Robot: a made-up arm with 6 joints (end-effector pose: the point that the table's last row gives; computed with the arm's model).
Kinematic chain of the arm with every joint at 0, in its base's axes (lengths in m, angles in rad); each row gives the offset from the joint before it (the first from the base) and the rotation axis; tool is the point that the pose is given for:
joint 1: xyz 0 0 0.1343 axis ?
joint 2: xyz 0 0.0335 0 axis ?
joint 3: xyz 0 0 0.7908 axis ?
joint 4: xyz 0 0 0.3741 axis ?
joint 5: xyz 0 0 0 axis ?
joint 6: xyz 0 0 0.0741 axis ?
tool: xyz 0 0 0
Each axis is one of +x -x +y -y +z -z.
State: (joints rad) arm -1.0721 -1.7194 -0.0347 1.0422 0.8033 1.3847
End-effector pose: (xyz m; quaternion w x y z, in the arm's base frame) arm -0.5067 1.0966 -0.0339 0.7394 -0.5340 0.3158 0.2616
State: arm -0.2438 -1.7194 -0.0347 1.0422 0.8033 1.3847
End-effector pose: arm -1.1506 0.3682 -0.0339 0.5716 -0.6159 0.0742 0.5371
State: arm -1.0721 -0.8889 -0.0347 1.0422 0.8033 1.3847
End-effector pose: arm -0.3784 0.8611 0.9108 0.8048 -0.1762 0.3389 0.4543
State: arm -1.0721 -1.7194 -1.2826 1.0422 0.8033 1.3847
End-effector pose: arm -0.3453 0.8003 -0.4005 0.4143 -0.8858 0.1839 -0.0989
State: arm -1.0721 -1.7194 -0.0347 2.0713 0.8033 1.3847
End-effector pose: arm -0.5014 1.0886 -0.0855 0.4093 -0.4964 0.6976 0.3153
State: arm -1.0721 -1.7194 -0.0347 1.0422 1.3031 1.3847
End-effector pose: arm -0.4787 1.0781 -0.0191 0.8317 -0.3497 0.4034 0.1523
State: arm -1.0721 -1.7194 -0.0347 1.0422 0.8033 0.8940
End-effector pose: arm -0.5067 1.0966 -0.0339 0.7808 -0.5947 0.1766 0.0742
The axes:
joint 1: +z
joint 2: +y
joint 3: +y
joint 4: +z
joint 5: +y
joint 6: +z

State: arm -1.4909 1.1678 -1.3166 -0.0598 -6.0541 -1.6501
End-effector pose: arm 0.0865 -0.6731 0.8883 0.0291 -0.0024 -0.0404 0.9988
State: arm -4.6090 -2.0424 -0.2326 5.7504 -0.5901 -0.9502
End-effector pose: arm 0.0504 -1.0137 -0.5341 0.1864 0.9740 -0.0544 -0.1168
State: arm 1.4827 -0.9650 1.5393 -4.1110 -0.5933 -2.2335
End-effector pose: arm -0.0340 -0.3923 0.9375 0.7042 -0.1340 0.4690 0.5160
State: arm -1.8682 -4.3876 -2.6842 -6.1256 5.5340 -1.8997
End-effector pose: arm -0.0958 -0.3999 0.1485 0.1458 -0.0094 0.6931 0.7058
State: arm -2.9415 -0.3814 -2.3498 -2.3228 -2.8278 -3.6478
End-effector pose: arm 0.4312 0.0362 0.5961 0.5076 0.0072 -0.1476 0.8488
